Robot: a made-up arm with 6 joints. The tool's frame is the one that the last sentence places.
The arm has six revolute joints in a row. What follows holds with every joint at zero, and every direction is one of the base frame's.
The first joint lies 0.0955 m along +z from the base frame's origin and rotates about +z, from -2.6 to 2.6 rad.
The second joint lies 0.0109 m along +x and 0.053 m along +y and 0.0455 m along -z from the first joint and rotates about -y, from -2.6 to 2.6 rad.
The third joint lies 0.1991 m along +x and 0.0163 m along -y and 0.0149 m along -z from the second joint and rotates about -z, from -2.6 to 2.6 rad.
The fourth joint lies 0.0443 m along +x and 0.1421 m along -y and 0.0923 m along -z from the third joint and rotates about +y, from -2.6 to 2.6 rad.
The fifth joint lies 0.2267 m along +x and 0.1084 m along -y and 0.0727 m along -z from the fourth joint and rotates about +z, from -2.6 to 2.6 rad.
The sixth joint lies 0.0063 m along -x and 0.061 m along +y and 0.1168 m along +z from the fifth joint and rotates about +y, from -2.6 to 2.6 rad.
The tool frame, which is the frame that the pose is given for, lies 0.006 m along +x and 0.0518 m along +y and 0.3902 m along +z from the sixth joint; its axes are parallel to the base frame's.
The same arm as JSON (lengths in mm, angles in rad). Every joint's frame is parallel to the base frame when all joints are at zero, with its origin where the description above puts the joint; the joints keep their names.
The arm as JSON. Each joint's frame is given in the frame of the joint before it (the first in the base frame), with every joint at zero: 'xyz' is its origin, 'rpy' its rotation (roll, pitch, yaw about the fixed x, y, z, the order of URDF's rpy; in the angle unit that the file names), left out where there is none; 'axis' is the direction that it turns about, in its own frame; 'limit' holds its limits. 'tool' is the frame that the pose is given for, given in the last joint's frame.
{
  "units": {
    "length": "mm",
    "angle": "rad"
  },
  "joints": [
    {
      "name": "joint 1",
      "type": "revolute",
      "origin": {
        "xyz": [
          0.0,
          0.0,
          95.5
        ]
      },
      "axis": [
        0.0,
        0.0,
        1.0
      ],
      "limit": {
        "lower": -2.6,
        "upper": 2.6
      }
    },
    {
      "name": "joint 2",
      "type": "revolute",
      "origin": {
        "xyz": [
          10.9,
          53.0,
          -45.5
        ]
      },
      "axis": [
        0.0,
        -1.0,
        0.0
      ],
      "limit": {
        "lower": -2.6,
        "upper": 2.6
      }
    },
    {
      "name": "joint 3",
      "type": "revolute",
      "origin": {
        "xyz": [
          199.1,
          -16.3,
          -14.9
        ]
      },
      "axis": [
        0.0,
        0.0,
        -1.0
      ],
      "limit": {
        "lower": -2.6,
        "upper": 2.6
      }
    },
    {
      "name": "joint 4",
      "type": "revolute",
      "origin": {
        "xyz": [
          44.3,
          -142.1,
          -92.3
        ]
      },
      "axis": [
        0.0,
        1.0,
        0.0
      ],
      "limit": {
        "lower": -2.6,
        "upper": 2.6
      }
    },
    {
      "name": "joint 5",
      "type": "revolute",
      "origin": {
        "xyz": [
          226.7,
          -108.4,
          -72.7
        ]
      },
      "axis": [
        0.0,
        0.0,
        1.0
      ],
      "limit": {
        "lower": -2.6,
        "upper": 2.6
      }
    },
    {
      "name": "joint 6",
      "type": "revolute",
      "origin": {
        "xyz": [
          -6.3,
          61.0,
          116.8
        ]
      },
      "axis": [
        0.0,
        1.0,
        0.0
      ],
      "limit": {
        "lower": -2.6,
        "upper": 2.6
      }
    }
  ],
  "tool": {
    "origin": {
      "xyz": [
        6.0,
        51.8,
        390.2
      ]
    }
  }
}

